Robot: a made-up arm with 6 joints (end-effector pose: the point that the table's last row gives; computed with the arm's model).
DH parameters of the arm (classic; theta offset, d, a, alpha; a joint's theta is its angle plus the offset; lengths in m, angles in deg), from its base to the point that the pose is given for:
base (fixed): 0 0.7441 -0.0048 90
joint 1: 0 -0.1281 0.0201 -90
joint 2: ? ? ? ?
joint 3: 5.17 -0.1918 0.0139 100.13
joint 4: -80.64 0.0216 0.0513 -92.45
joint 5: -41.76 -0.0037 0.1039 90
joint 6: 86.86 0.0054 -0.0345 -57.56
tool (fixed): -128.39 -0.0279 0 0
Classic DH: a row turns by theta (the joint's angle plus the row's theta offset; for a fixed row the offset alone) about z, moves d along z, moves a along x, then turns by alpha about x.
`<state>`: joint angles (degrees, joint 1 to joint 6).
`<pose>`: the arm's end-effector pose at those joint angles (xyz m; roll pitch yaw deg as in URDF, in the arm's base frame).
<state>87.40 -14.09 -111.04 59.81 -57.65 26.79</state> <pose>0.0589 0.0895 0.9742 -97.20 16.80 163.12</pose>
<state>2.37 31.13 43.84 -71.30 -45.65 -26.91</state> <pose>0.3698 0.1159 0.5704 21.43 30.52 -111.45</pose>
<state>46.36 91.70 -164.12 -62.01 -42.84 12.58</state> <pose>0.0635 0.2901 0.9268 -137.45 1.51 -106.00</pose>
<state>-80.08 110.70 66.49 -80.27 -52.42 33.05</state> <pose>-0.1173 0.5018 0.5481 94.33 76.35 7.31</pose>
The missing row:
joint 2: -78.69 -0.1854 0.1874 121.39
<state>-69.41 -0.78 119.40 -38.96 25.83 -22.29</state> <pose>0.0479 -0.0766 0.3687 -6.78 1.70 -101.10</pose>
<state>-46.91 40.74 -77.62 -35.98 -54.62 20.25</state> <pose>0.0686 0.2828 0.5605 -99.25 -17.18 -177.60</pose>
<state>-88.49 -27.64 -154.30 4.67 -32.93 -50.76</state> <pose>0.0388 -0.0713 0.5590 44.01 -59.77 -75.78</pose>
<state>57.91 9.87 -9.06 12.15 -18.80 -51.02</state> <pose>0.2701 0.0568 1.0224 177.06 39.58 92.64</pose>
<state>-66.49 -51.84 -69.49 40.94 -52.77 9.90</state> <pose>-0.0424 -0.1106 0.5249 2.43 4.25 51.24</pose>
